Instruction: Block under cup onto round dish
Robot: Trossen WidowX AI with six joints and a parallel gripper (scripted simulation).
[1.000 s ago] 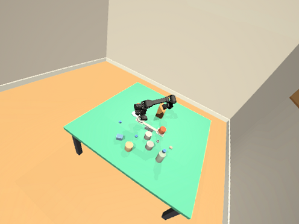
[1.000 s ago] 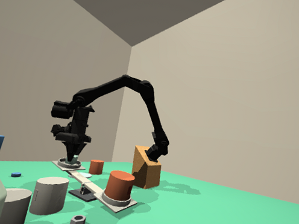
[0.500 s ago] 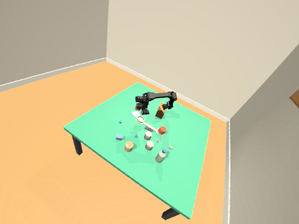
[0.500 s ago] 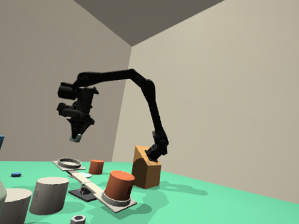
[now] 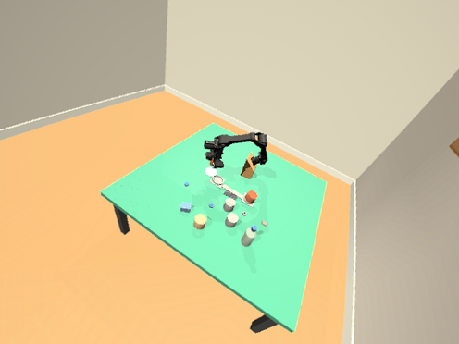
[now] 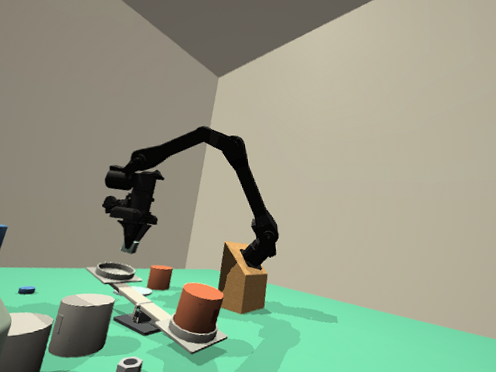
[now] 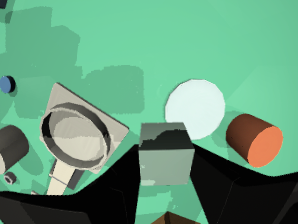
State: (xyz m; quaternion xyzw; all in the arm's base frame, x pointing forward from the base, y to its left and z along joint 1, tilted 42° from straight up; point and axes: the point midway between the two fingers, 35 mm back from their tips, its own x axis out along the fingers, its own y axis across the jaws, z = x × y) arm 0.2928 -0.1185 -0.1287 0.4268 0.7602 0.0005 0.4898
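Now: the pale round dish 12 cm below my gripper tip, 5 cm to the right of it and 5 cm behind it. Round my gripper tip: pale green block 1 cm above; then balance 20 cm to the left, 9 cm below, 2 cm ahead; then blue block 34 cm ahead, 10 cm below, 5 cm to the left.
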